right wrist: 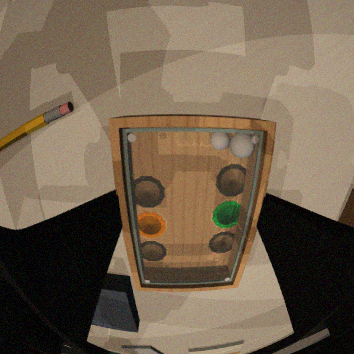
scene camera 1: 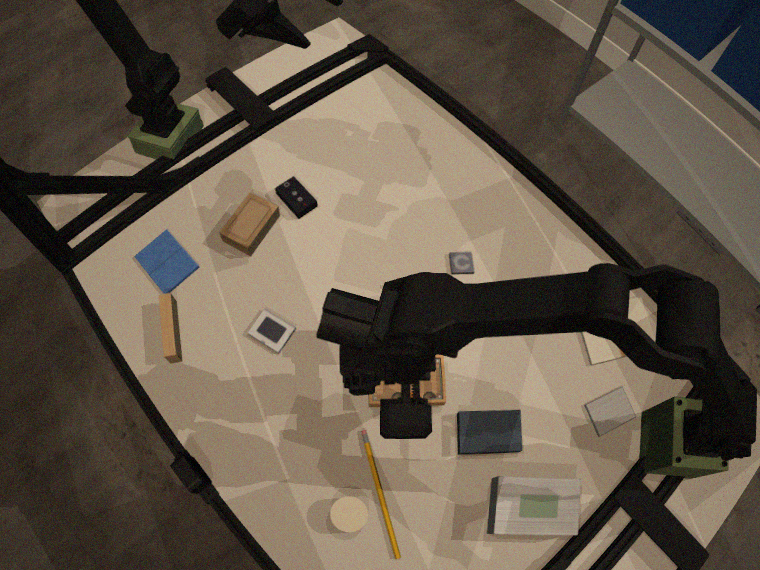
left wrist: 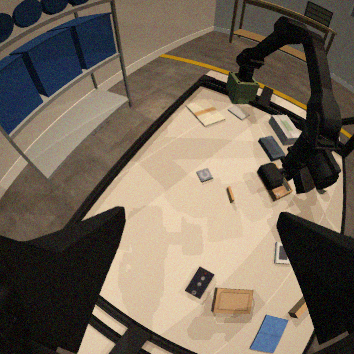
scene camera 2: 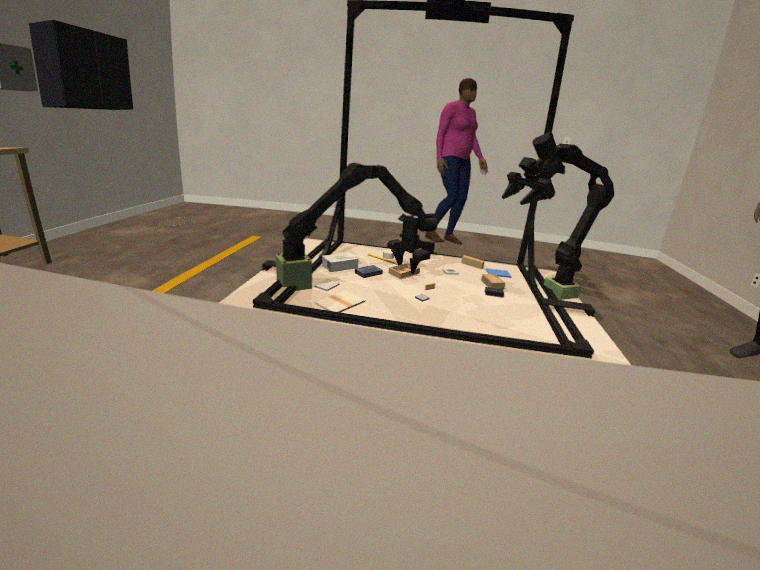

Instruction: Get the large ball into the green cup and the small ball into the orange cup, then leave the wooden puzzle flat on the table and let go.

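Pixels of known places: left gripper, fingertip midpoint: point(scene camera 1: 325, 24) point(left wrist: 205, 218) point(scene camera 2: 511, 200); right gripper, fingertip midpoint: point(right wrist: 190, 198) point(scene camera 1: 398, 381) point(scene camera 2: 406, 270); left arm's base at its link origin: point(scene camera 1: 162, 121) point(scene camera 2: 563, 281); right arm's base at its link origin: point(scene camera 1: 701, 433) point(left wrist: 243, 77) point(scene camera 2: 293, 257).
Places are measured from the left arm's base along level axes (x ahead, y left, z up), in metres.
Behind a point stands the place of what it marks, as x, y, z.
The wooden puzzle point(scene camera 1: 437, 383) {0.604, -0.259, -0.026} point(scene camera 2: 402, 272) {0.588, -0.225, -0.024} point(left wrist: 281, 193) {0.516, -0.278, -0.025} point(right wrist: 185, 200) {0.549, -0.277, -0.026} is a framed tray with a clear cover. My right gripper point(scene camera 1: 408, 389) {0.552, -0.272, -0.036} point(scene camera 2: 407, 267) {0.552, -0.272, -0.036} point(right wrist: 190, 198) {0.552, -0.272, -0.036} is shut on its sides, at or close above the table. In the right wrist view its top end looks wider than its bottom end. The small ball point(right wrist: 220, 140) {0.519, -0.272, -0.033} and large ball point(right wrist: 242, 145) {0.517, -0.263, -0.030} lie side by side in its upper right corner, outside the cups. The green cup point(right wrist: 227, 214) {0.549, -0.255, -0.026} is at right, the orange cup point(right wrist: 151, 225) {0.568, -0.287, -0.026} at left; both look empty. My left gripper point(scene camera 2: 514, 197) {0.337, 0.000, 0.300} point(left wrist: 205, 218) {0.337, 0.000, 0.300} is open and empty, high beyond the table edge.
A pencil point(scene camera 1: 381, 493) {0.586, -0.429, -0.045} point(right wrist: 30, 128) {0.551, -0.378, -0.045} and a round pale disc point(scene camera 1: 348, 514) {0.555, -0.473, -0.025} lie below the puzzle in scene camera 1. A dark blue box point(scene camera 1: 489, 431) {0.696, -0.298, -0.034} point(left wrist: 271, 148) {0.686, -0.290, -0.034} lies beside it. A white framed item point(scene camera 1: 271, 330) {0.354, -0.267, -0.044} and a small wooden block point(scene camera 2: 429, 286) {0.523, -0.119, -0.039} point(left wrist: 230, 194) {0.513, -0.122, -0.032} are also nearby.
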